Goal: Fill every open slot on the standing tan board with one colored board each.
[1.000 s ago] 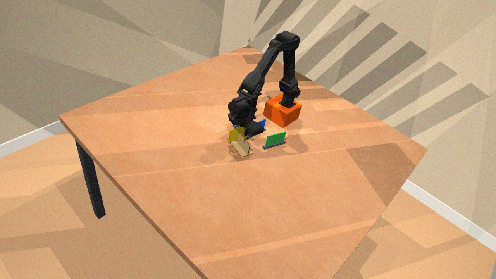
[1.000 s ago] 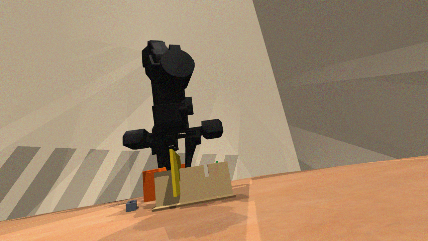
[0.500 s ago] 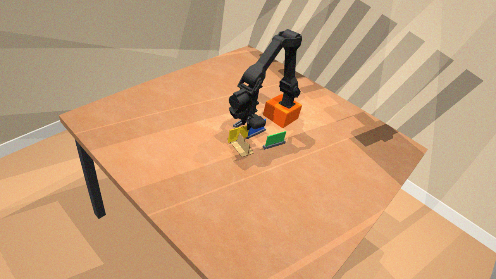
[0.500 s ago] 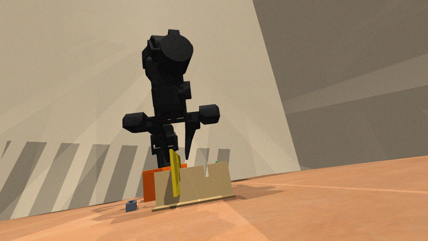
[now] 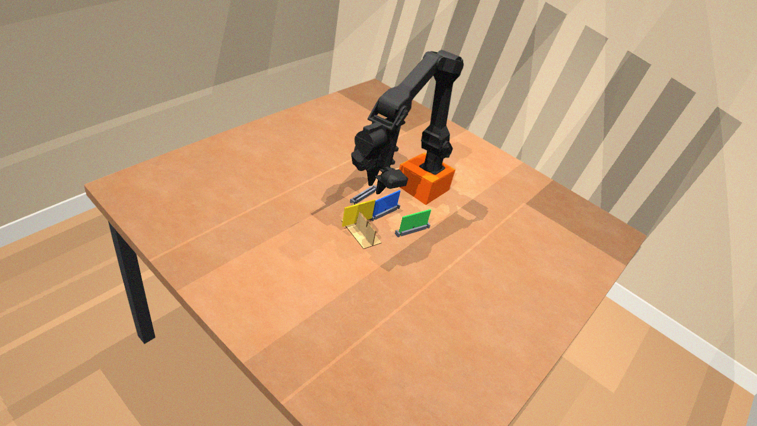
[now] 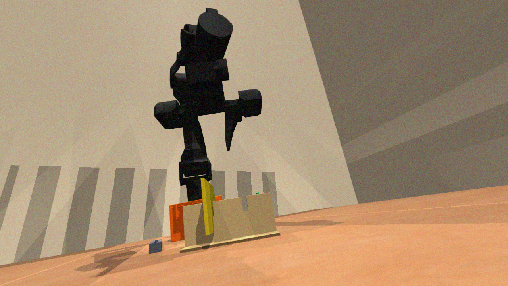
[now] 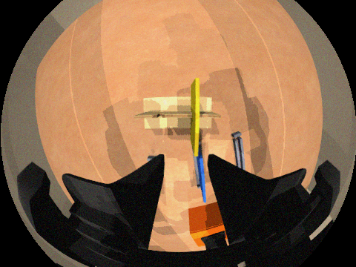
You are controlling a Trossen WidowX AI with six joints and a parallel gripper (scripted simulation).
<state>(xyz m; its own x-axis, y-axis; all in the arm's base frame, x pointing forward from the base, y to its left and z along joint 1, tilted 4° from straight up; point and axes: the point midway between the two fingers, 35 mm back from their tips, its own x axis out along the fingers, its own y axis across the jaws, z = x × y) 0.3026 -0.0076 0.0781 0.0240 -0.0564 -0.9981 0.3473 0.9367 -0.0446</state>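
My gripper tip is now 9 cm past the green board, 10 cm to the right of it and 11 cm above it. The rest, counted from my gripper tip: tan board: 3 cm ahead, 12 cm below; blue board: 9 cm behind, 11 cm below; yellow board: 2 cm ahead, 2 cm to the right, 10 cm below.
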